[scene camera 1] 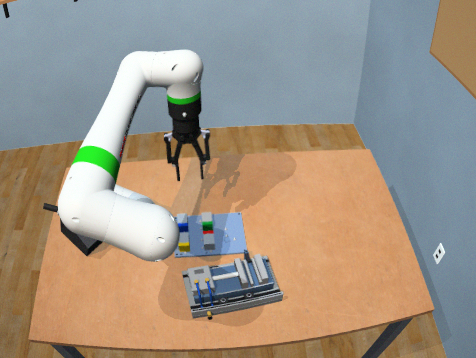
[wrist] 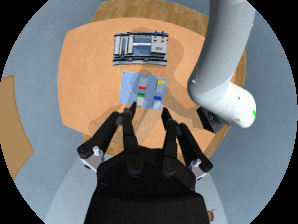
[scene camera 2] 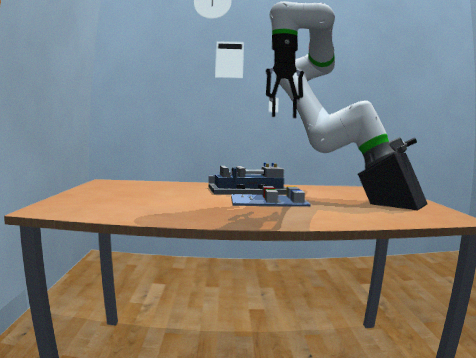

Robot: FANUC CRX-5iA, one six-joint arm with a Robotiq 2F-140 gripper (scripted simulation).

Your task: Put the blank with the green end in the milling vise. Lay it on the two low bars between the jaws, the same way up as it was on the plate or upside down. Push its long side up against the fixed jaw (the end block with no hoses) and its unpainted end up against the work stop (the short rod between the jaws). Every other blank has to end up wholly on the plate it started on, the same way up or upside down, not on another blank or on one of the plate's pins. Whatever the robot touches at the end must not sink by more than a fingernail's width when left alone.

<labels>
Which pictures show my gripper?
Scene camera 1, the wrist view and scene camera 2: all of them.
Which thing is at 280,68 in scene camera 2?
My gripper.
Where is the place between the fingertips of my gripper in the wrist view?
149,109
</labels>
